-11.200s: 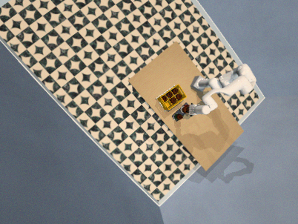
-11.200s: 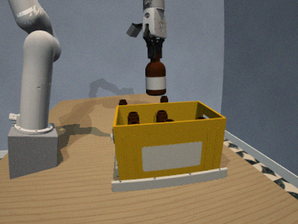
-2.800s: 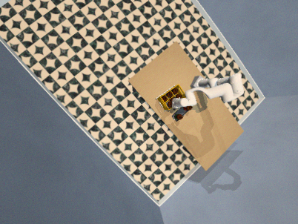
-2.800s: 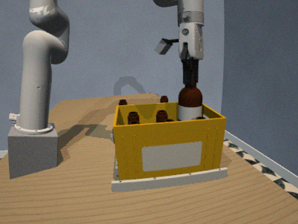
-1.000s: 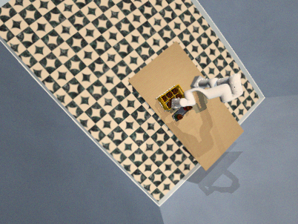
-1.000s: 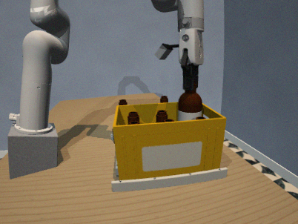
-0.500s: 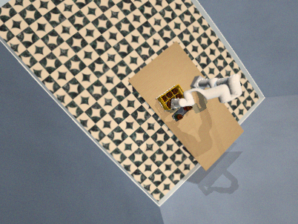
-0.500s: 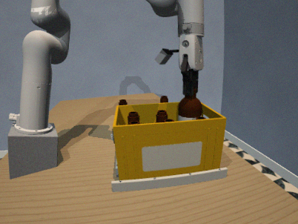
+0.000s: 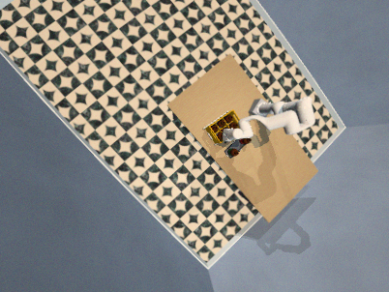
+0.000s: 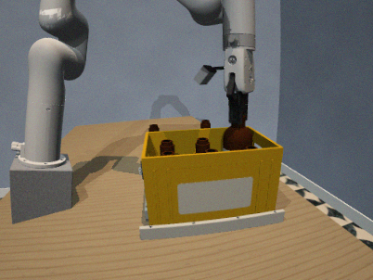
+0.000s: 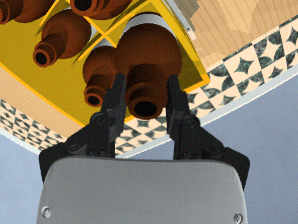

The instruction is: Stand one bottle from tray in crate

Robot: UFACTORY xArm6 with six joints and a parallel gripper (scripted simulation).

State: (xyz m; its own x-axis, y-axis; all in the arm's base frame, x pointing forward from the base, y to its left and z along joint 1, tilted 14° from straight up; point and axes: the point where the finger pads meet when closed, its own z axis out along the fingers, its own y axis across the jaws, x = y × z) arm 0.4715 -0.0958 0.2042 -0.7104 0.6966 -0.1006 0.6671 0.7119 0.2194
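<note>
Right now the yellow crate is 90 mm behind my hand, 40 mm to the right of it and 140 mm below it. Round my hand: grey tray 110 mm behind, 210 mm to the left, 210 mm below.
</note>
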